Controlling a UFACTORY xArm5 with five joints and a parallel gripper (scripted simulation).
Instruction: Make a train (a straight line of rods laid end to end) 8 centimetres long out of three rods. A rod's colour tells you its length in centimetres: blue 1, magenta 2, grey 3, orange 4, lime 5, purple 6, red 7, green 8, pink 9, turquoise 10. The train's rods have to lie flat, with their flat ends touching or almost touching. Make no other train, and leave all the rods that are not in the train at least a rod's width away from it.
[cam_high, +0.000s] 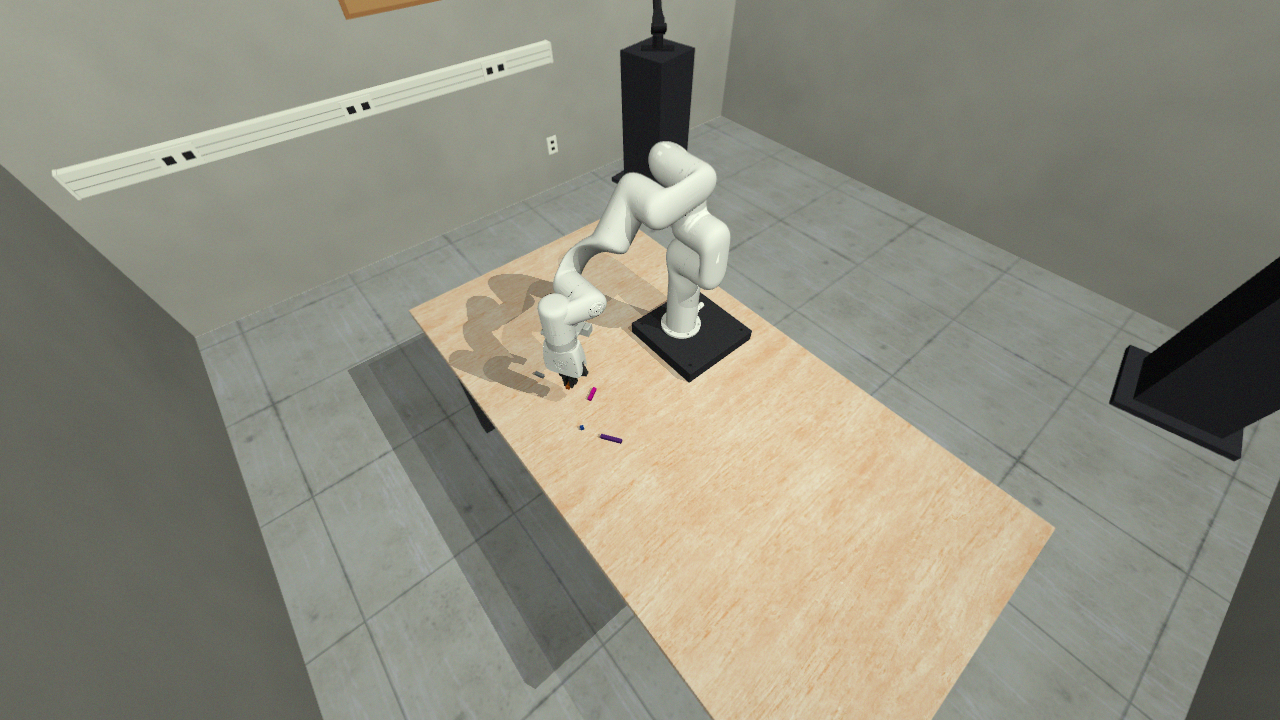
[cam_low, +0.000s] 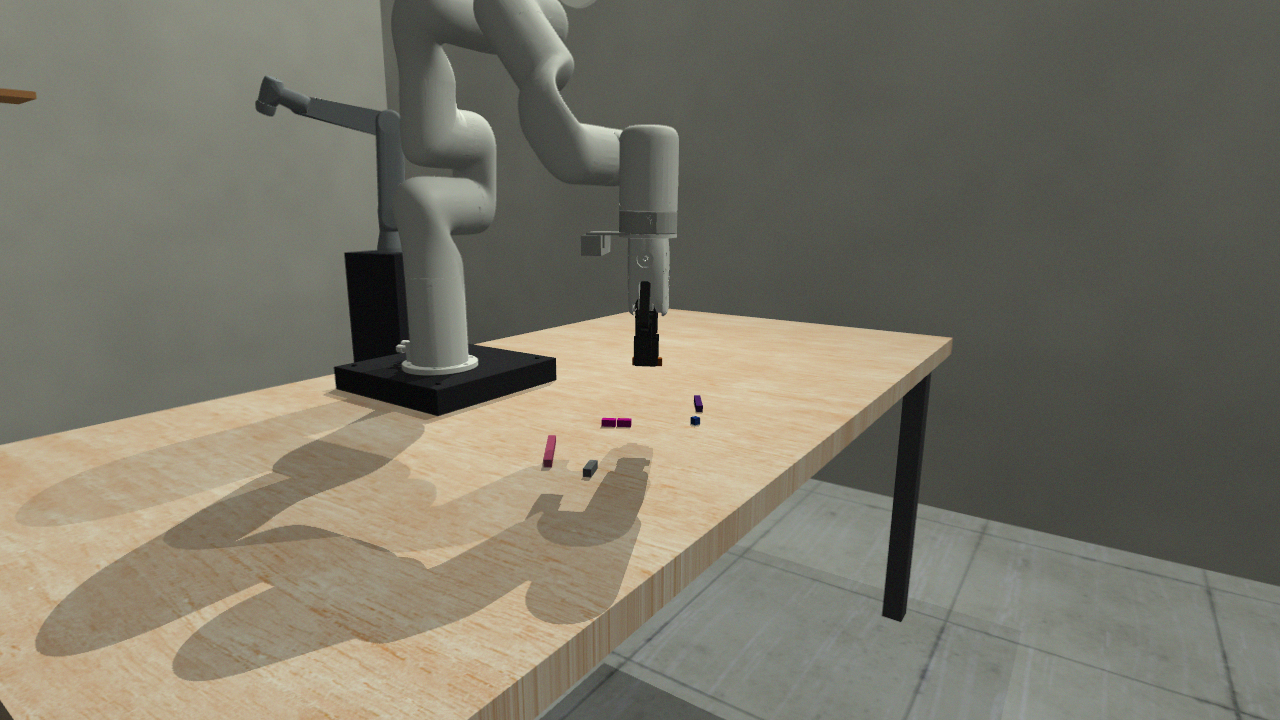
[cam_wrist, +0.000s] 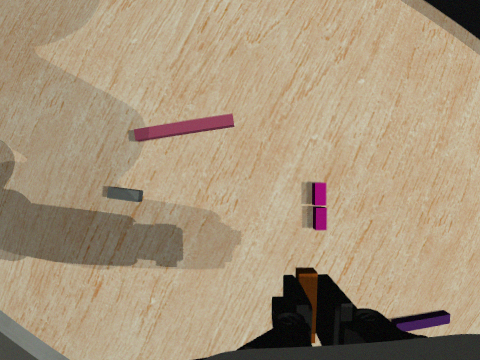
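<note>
Right now the blue rod is 12 cm below my hand, 7 cm to the left of it and 4 cm ahead of it. The rest, counted from my hand: grey rod: 15 cm to the right, 12 cm below; then orange rod: 2 cm below; then pink rod: 12 cm to the right, 12 cm below, 8 cm behind.
</note>
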